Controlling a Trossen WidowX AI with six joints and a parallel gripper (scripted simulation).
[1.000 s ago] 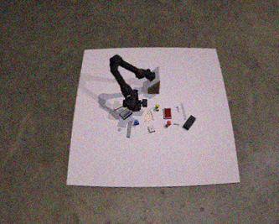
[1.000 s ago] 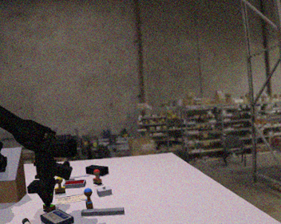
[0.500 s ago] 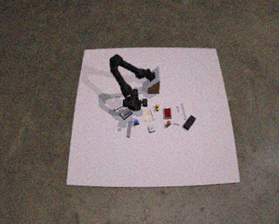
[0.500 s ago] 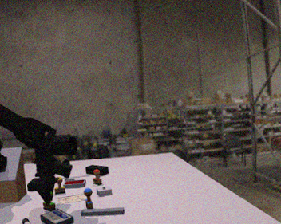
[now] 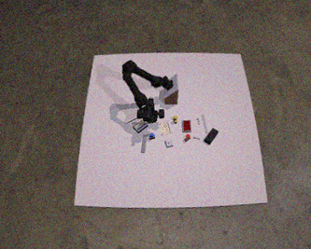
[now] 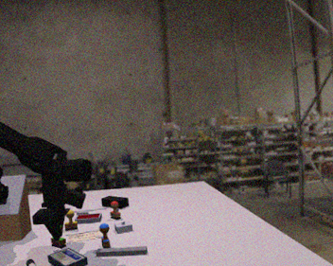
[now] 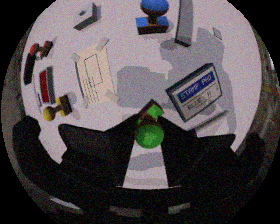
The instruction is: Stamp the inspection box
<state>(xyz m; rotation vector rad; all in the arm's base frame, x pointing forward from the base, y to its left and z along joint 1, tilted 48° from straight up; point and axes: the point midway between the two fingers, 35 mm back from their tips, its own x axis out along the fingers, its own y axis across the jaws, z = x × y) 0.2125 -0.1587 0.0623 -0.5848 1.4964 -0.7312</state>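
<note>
Right now my gripper tip is 25 cm to the right of the ink pad, 6 cm short of it and 3 cm above it. Round my gripper tip: labelled box: 8 cm to the right, 3 cm ahead, 2 cm below; green-knobbed stamp: right at my gripper tip; cream card: 9 cm to the left, 6 cm ahead, 4 cm below.
</note>
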